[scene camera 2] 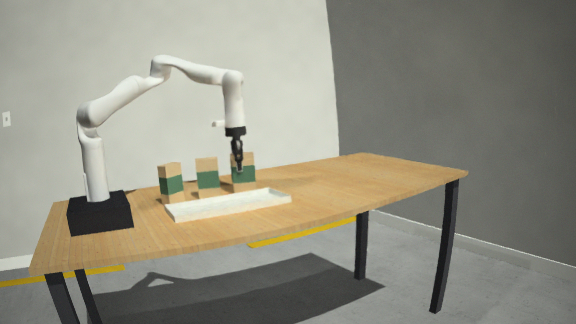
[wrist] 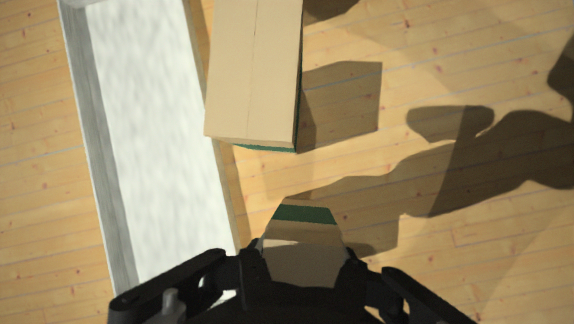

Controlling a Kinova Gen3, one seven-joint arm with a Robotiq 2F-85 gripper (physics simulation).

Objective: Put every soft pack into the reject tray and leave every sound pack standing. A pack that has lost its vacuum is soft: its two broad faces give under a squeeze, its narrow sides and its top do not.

Labels:
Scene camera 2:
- white reject tray: 216, 206
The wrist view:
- my gripper: 301, 248
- white reject tray: 160, 187

